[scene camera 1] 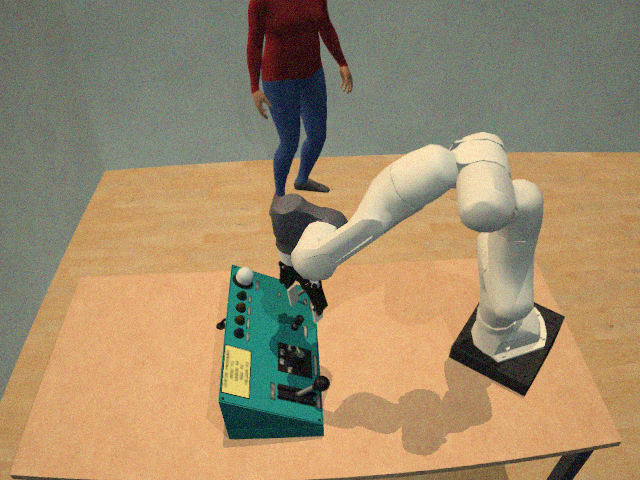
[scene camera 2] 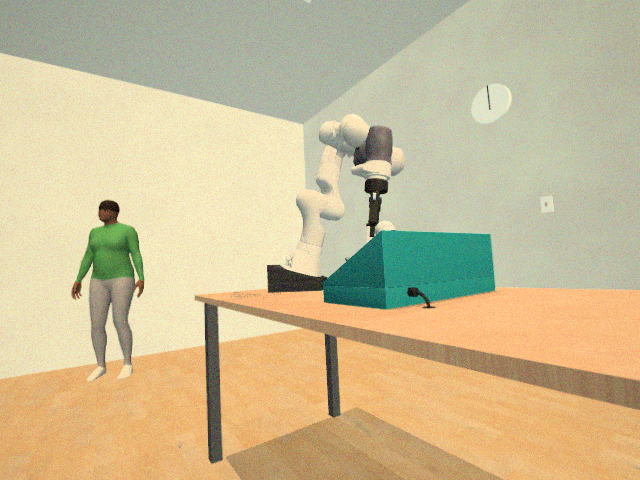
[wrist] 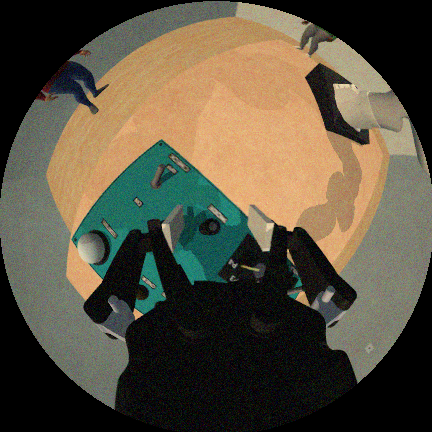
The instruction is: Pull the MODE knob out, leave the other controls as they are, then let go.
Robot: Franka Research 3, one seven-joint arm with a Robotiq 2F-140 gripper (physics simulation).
Scene:
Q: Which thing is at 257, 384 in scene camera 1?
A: A teal control panel.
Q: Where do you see a teal control panel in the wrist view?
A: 131, 199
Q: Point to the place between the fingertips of my gripper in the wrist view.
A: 215, 214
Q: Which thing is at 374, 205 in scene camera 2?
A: My gripper.

